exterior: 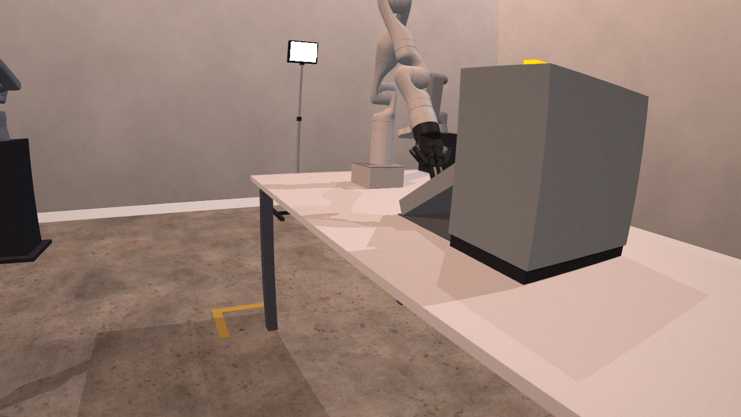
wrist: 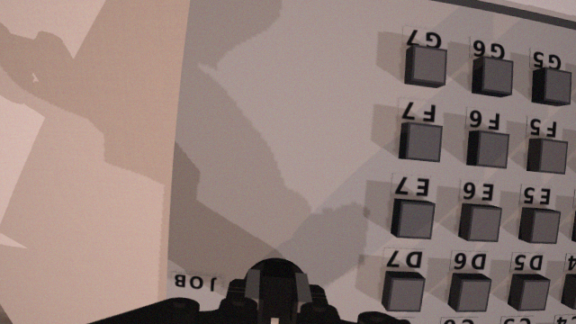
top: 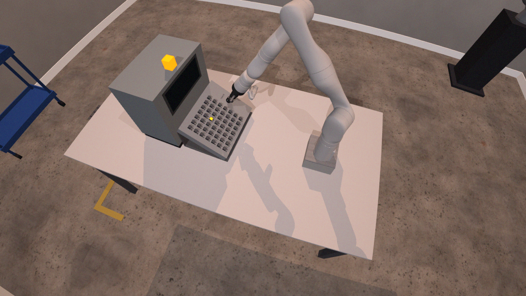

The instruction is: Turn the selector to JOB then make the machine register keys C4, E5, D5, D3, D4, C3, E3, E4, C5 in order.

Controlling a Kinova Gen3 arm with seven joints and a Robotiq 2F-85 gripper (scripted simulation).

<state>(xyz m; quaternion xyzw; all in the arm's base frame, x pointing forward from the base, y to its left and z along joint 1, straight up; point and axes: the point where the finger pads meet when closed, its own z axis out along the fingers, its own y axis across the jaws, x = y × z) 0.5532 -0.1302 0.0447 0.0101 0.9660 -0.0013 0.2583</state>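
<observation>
Right now the black selector knob is 10 mm below my hand and 10 mm ahead of it. The rest, counted from my hand: key D7 (60 mm to the left, 20 mm below, 10 mm ahead); then sloped keypad (110 mm to the left, 60 mm below, 40 mm ahead); then key D5 (130 mm to the left, 20 mm below, 10 mm ahead).
</observation>
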